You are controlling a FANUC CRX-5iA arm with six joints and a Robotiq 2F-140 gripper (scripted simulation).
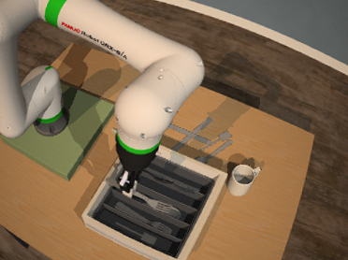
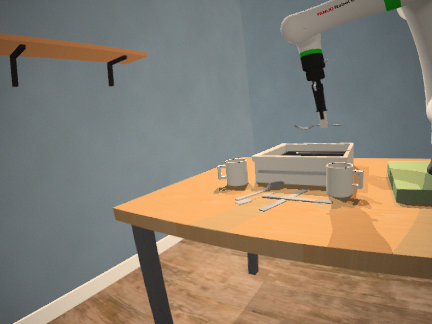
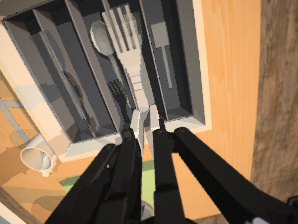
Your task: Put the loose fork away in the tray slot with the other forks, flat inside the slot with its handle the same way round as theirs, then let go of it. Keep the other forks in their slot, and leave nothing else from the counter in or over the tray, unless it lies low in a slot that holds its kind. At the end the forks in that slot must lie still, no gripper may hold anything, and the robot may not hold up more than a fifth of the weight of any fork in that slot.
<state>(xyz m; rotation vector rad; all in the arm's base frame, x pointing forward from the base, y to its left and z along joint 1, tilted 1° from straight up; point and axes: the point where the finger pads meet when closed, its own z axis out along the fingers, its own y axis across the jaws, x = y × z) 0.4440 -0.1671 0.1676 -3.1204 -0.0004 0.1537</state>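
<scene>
Right now the cutlery tray is 50 mm ahead of my hand, 60 mm to the left of it and 160 mm below it.
</scene>
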